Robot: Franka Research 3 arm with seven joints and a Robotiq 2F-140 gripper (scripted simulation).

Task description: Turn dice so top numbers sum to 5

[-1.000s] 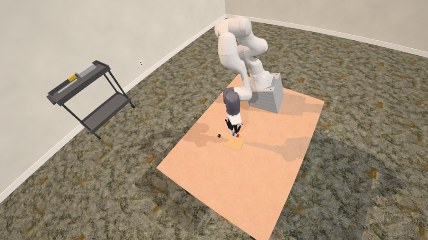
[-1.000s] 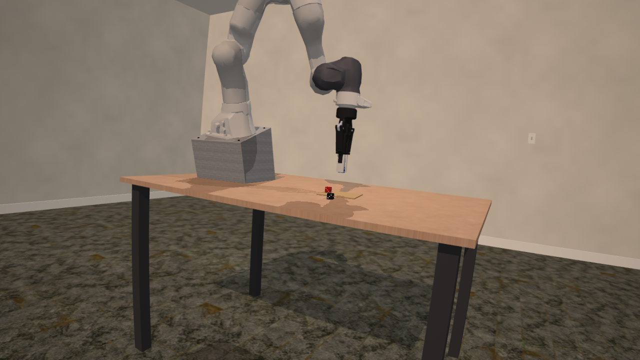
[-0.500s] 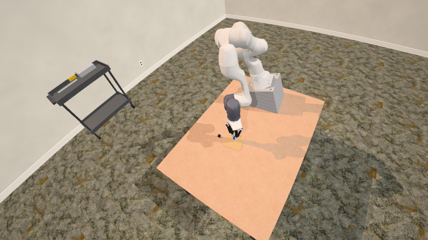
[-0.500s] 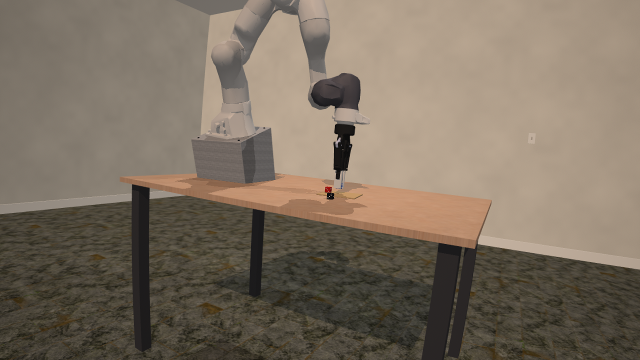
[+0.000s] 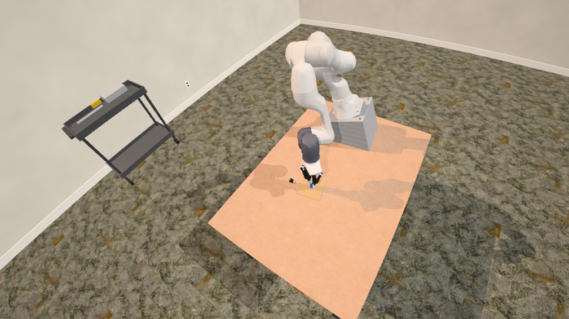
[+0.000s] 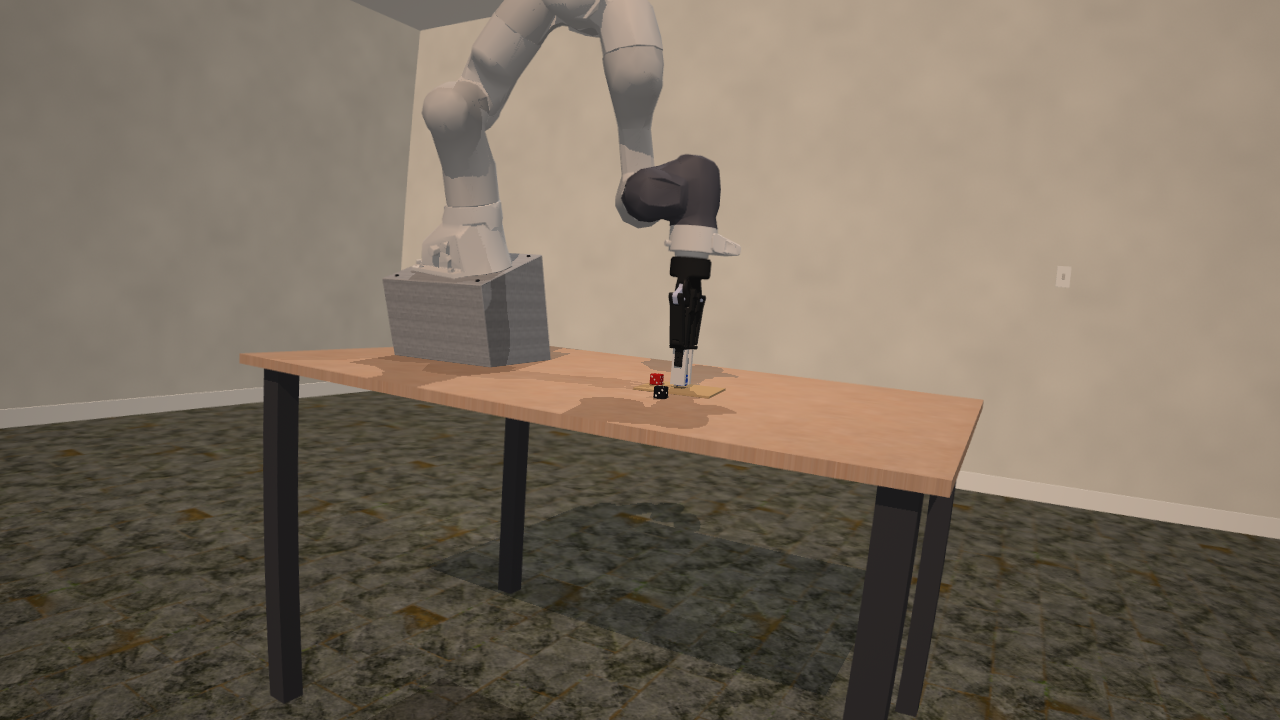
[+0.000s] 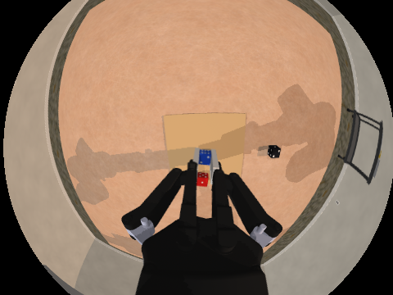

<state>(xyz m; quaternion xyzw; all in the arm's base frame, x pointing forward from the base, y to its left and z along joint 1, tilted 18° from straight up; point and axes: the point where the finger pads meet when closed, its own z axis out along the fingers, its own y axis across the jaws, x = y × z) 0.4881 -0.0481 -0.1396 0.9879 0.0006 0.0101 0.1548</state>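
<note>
Now: the blue die 2 cm below my hand. From my hand the other things lie so: black die: 13 cm to the right, 3 cm below, 2 cm ahead; tan mat: 4 cm below; red die: 5 cm behind, 3 cm below.
</note>
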